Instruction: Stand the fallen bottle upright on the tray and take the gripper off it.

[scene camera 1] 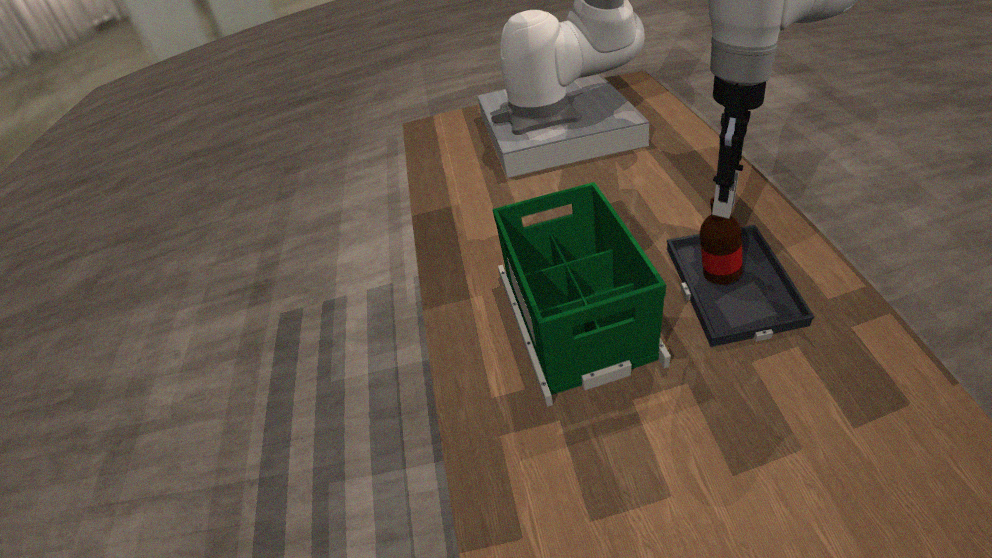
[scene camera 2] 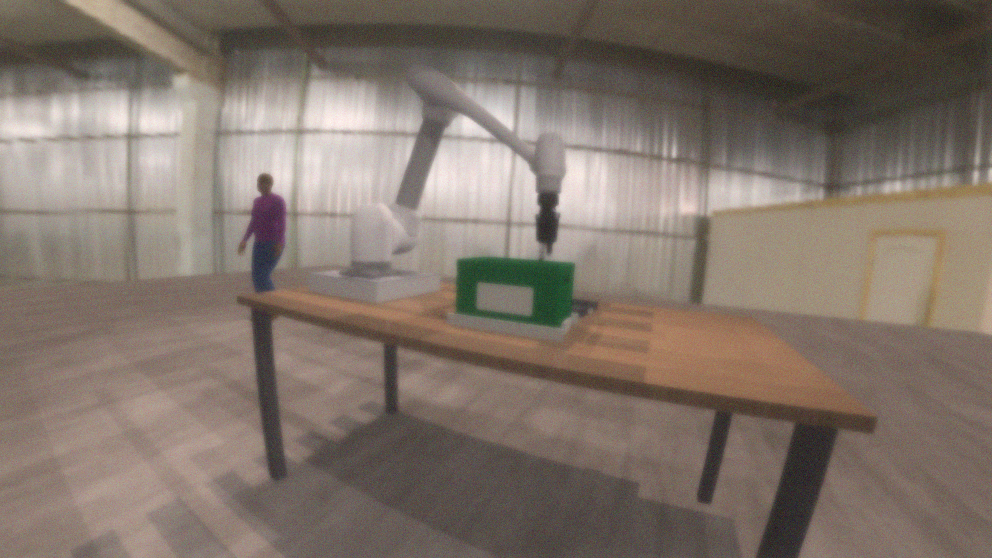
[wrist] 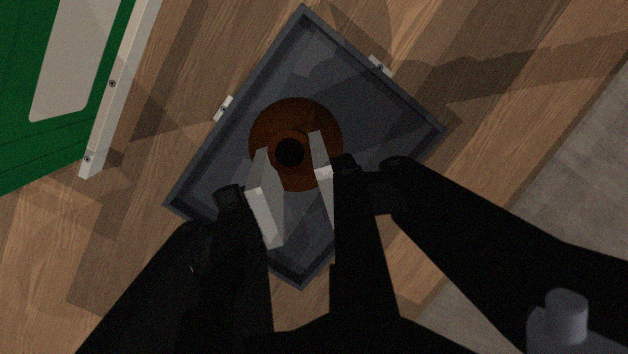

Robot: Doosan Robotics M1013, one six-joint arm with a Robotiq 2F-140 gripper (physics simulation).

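Where they show: gripper, fingertip midpoint: [scene camera 1: 723, 210] [wrist: 295, 161]; arm's base, link origin: [scene camera 1: 539, 113] [scene camera 2: 371, 274].
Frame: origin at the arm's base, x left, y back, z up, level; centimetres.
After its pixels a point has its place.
The brown bottle [scene camera 1: 722, 239] @[x 14.9, y -67.2, z 4.6 cm] [wrist: 295, 112] @[x 15.0, y -61.7, z 5.4 cm] with a red label stands upright over the tray. In the wrist view it shows from above, with its dark round mouth between the fingers. My gripper [scene camera 1: 723, 203] @[x 16.4, y -64.1, z 8.1 cm] [wrist: 295, 161] @[x 16.4, y -64.1, z 8.1 cm] points down and is shut on the bottle's neck. The dark grey tray [scene camera 1: 770, 305] @[x 22.4, y -75.1, z -6.6 cm] [wrist: 380, 115] @[x 23.7, y -59.0, z -6.7 cm] lies under the bottle. The bottle's base appears at tray level in scene camera 1, but I cannot tell whether it touches. In scene camera 2 the crate hides the bottle; my gripper [scene camera 2: 545, 254] @[x 16.4, y -64.1, z 8.1 cm] shows above the crate's rim.
The green divided crate [scene camera 1: 603, 347] @[x -10.8, y -78.8, z 0.8 cm] [scene camera 2: 514, 291] @[x -20.2, y -68.2, z 3.4 cm] [wrist: 30, 145] @[x -1.5, y -74.4, z 3.8 cm] stands beside the tray between white rails. Small white blocks [scene camera 1: 763, 335] @[x 17.1, y -81.0, z -5.9 cm] [wrist: 381, 66] @[x 20.7, y -54.9, z -5.6 cm] sit at the tray's edges. The arm's grey base plate [scene camera 1: 575, 156] @[x 4.3, y -16.3, z -5.6 cm] [scene camera 2: 378, 285] @[x -12.8, y -16.3, z -1.2 cm] is on the table. A person [scene camera 2: 267, 222] stands behind the table.
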